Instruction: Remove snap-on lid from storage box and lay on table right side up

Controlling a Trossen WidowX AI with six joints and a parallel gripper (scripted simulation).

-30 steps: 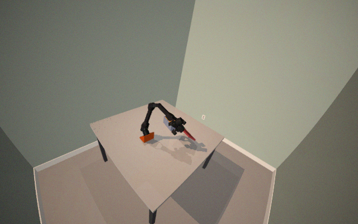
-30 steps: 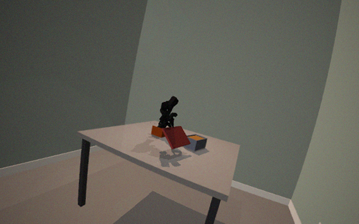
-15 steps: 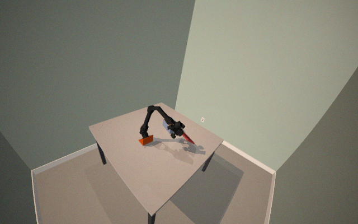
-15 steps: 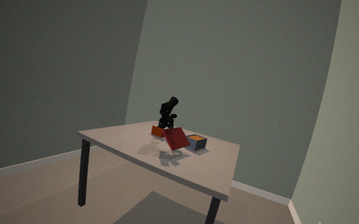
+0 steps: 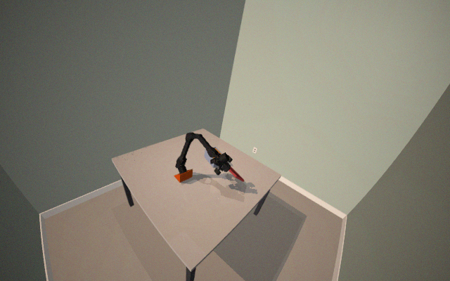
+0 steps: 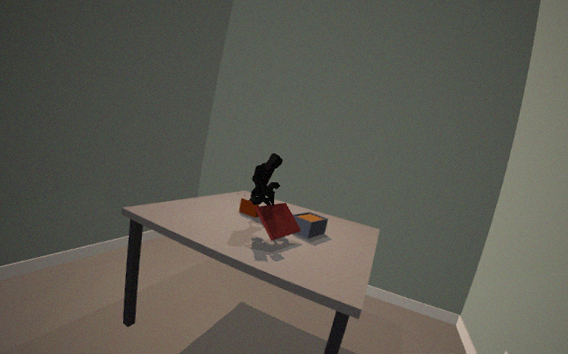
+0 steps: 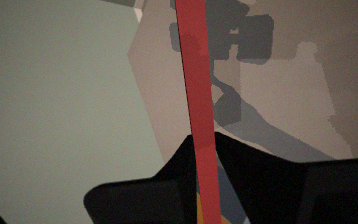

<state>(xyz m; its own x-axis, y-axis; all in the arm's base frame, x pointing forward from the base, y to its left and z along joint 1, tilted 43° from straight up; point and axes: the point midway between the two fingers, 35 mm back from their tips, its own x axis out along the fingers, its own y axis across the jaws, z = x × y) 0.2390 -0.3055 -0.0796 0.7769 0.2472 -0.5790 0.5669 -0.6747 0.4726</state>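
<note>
Right now my gripper tip is 6 cm short of the red lid, 5 cm above it and 2 cm to the left of it. From my gripper tip the other things lie so: grey-blue storage box (28 cm to the left, 15 cm ahead, 12 cm below).
</note>
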